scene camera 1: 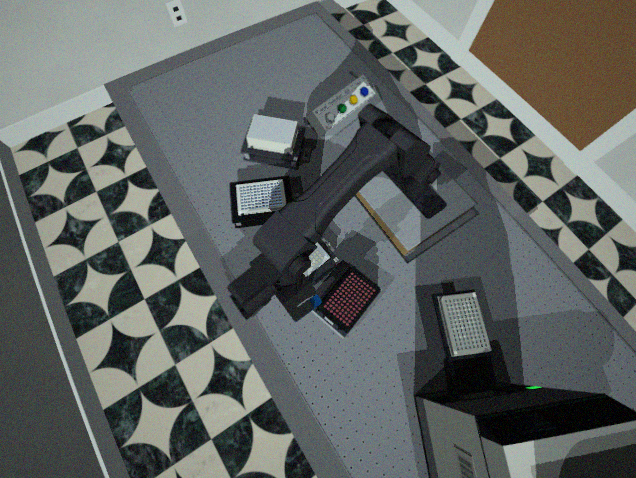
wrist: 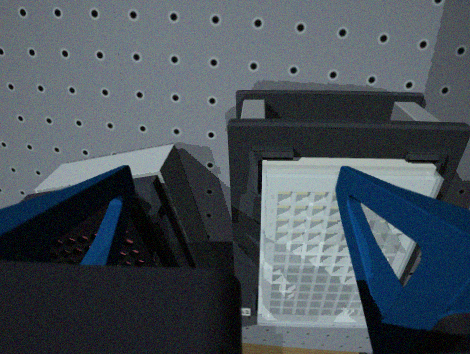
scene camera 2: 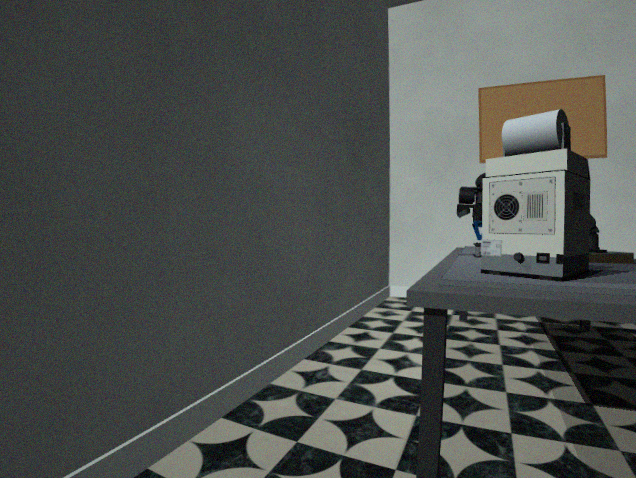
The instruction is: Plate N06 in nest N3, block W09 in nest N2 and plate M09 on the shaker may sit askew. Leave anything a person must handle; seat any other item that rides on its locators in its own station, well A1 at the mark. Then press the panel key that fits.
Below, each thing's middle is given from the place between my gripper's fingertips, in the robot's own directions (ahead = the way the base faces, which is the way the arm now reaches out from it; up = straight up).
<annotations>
Now: the well plate with bluish wells [scene camera 1: 259, 197] 80 mm behind my hand, 270 mm to the right of it and 30 mm below it.
</annotations>
